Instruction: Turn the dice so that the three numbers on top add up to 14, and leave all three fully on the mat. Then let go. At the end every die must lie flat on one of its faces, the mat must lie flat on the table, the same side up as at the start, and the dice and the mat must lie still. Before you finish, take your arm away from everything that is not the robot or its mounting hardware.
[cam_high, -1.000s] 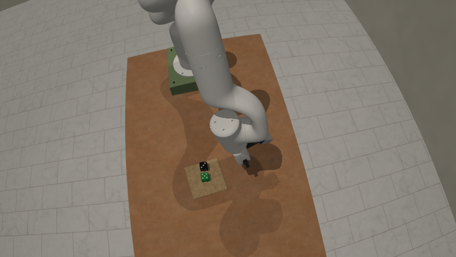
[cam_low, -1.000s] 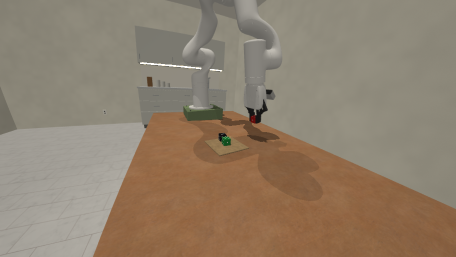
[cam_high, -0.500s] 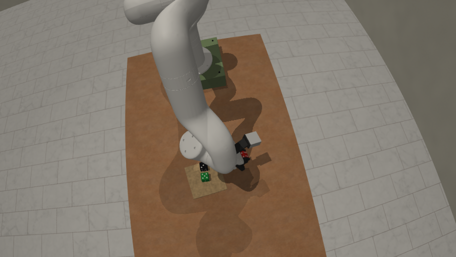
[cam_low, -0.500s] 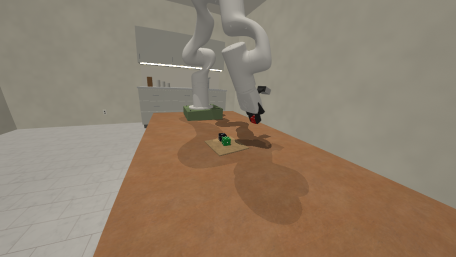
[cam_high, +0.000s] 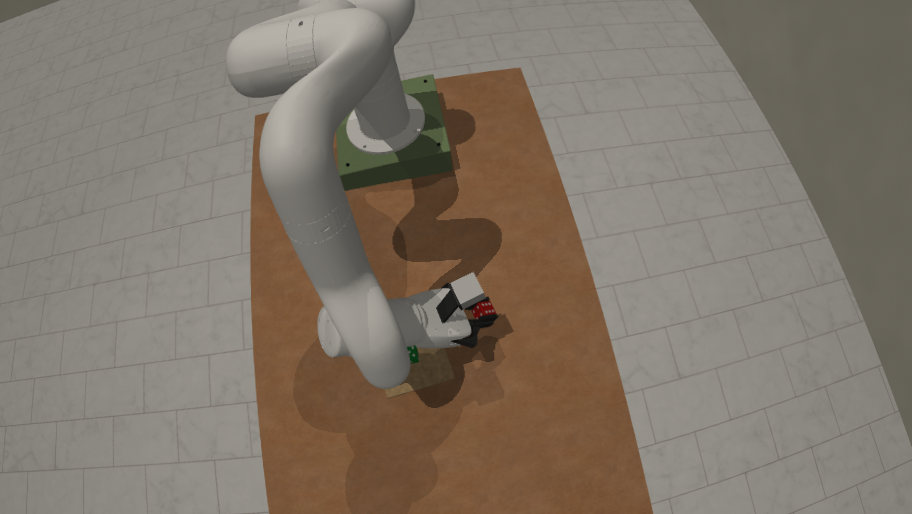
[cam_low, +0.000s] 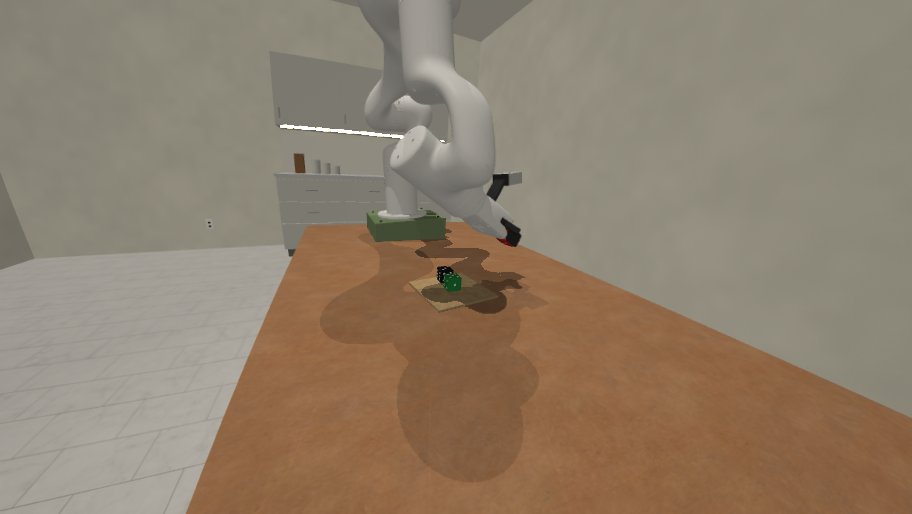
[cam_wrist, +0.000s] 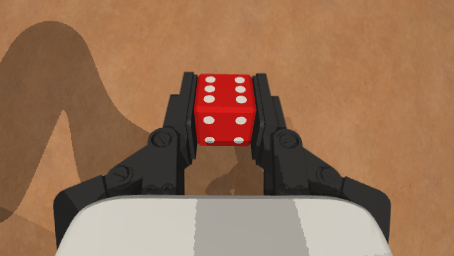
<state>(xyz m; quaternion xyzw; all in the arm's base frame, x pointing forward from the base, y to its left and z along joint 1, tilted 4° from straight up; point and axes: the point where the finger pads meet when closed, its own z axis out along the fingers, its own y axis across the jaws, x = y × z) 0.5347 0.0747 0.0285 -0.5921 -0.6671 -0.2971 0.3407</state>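
My gripper is now 15 cm to the left of the green die, 9 cm above it and 1 cm short of it. Also, from my hand: black die: 14 cm to the right, 9 cm below, 3 cm behind; tan square mat: 15 cm to the right, 11 cm below, 1 cm ahead; red die: 1 cm below.
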